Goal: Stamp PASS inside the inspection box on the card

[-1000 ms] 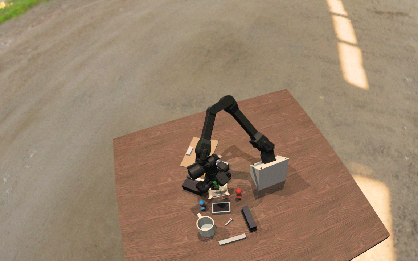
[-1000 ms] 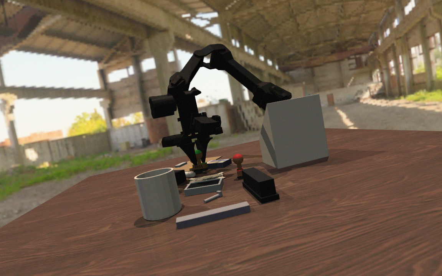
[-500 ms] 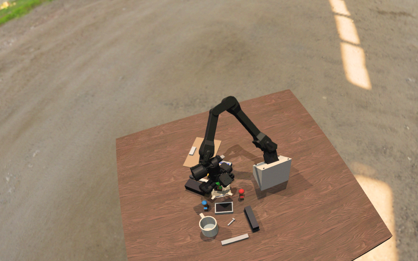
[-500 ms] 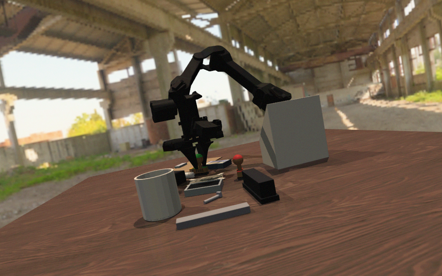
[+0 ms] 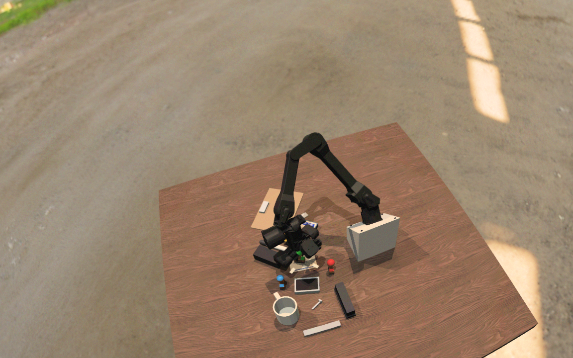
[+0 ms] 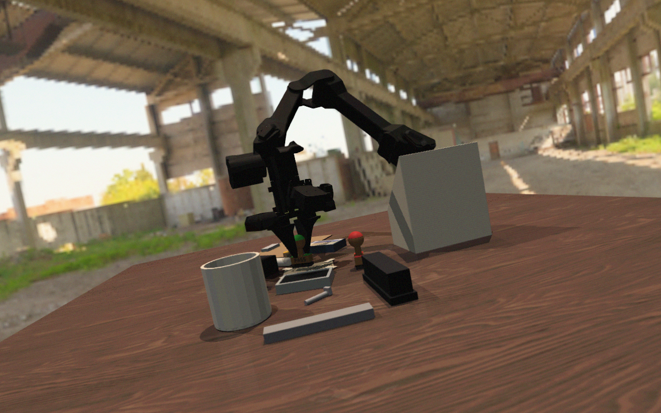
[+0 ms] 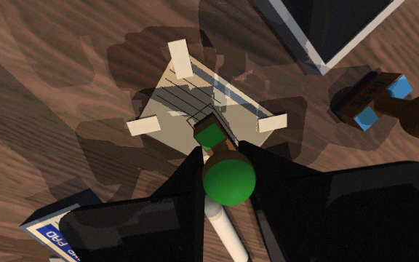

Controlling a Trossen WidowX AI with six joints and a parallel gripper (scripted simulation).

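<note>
Right now the taped card is 30 mm below my gripper tip and 10 mm behind it. The rest, counted from my gripper tip: ink pad (120 mm to the left, 20 mm below, 10 mm behind); then green-knobbed stamp (right at my gripper tip); then yellow-knobbed stamp (100 mm to the right, 30 mm ahead, 10 mm below).
</note>
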